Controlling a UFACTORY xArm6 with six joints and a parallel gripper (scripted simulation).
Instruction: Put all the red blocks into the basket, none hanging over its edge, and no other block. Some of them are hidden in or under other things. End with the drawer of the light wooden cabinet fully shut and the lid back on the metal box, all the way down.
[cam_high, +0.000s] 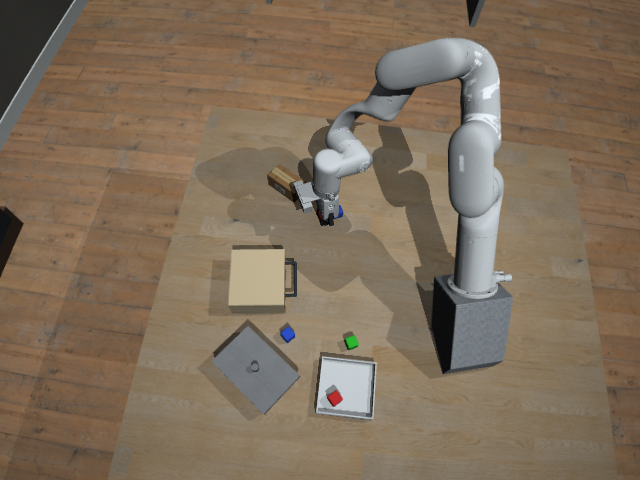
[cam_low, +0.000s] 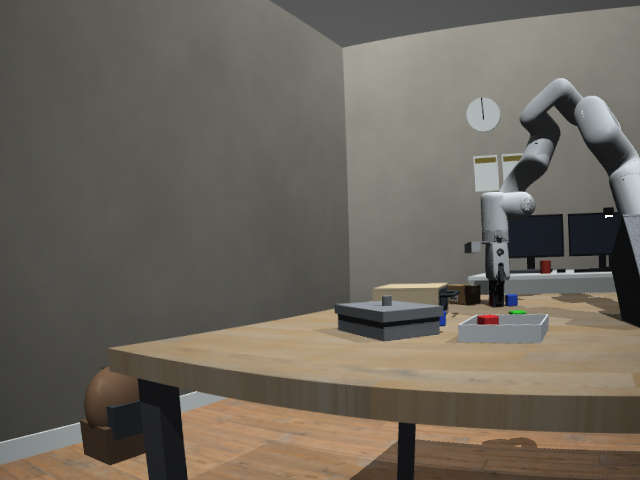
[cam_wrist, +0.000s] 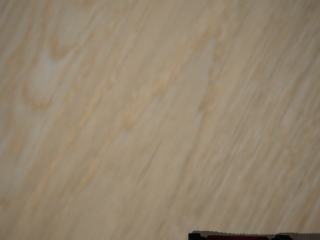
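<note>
The white basket is 510 mm to the left of my hand, 60 mm behind it and 10 mm below it. From my hand the other things lie so: light wooden cabinet 220 mm to the left, 180 mm ahead, 10 mm above; brown cardboard box 120 mm ahead, 110 mm to the right, 10 mm above; drawer 220 mm to the left, 160 mm ahead, 10 mm above.
</note>
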